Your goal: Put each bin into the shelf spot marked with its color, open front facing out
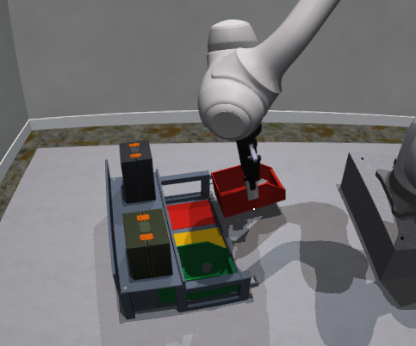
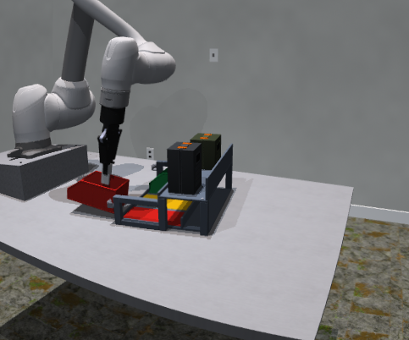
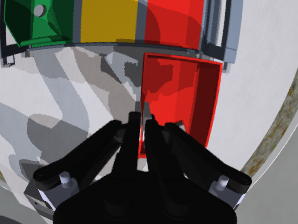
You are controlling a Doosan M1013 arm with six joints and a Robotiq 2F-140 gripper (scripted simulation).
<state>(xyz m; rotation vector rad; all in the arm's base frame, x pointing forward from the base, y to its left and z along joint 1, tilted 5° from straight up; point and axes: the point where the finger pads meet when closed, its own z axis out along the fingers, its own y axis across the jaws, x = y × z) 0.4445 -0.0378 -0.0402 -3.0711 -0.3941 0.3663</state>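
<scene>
Right now the red bin is 50 mm to the right of my hand and 40 mm below it. From my hand the other things lie so: green bin: 130 mm ahead, 220 mm to the left, 70 mm below.
</scene>
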